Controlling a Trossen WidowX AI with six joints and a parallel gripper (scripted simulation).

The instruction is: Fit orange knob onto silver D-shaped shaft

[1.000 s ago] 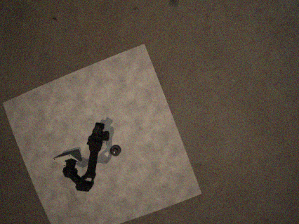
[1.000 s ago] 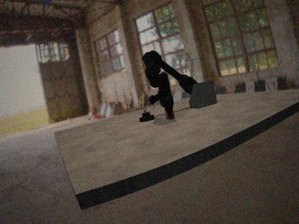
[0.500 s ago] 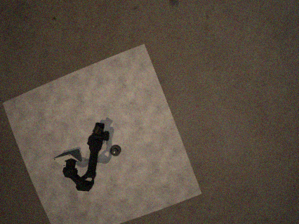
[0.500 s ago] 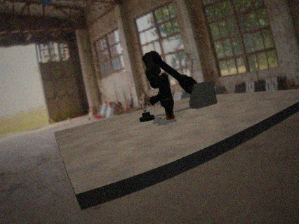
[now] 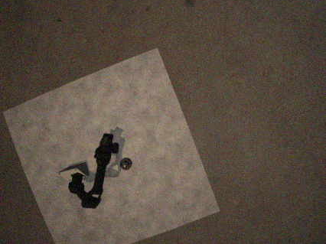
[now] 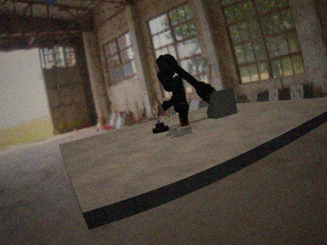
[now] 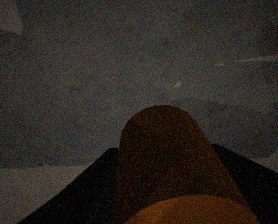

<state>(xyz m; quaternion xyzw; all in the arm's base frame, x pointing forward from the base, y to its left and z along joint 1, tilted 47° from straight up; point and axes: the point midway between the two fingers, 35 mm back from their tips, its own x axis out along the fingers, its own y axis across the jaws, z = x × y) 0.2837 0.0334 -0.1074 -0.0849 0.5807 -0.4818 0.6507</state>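
Right now my gripper tip is 5 cm short of the dark round pedestal and 17 cm to the left of it. Round my gripper tip: orange knob: 3 cm above.
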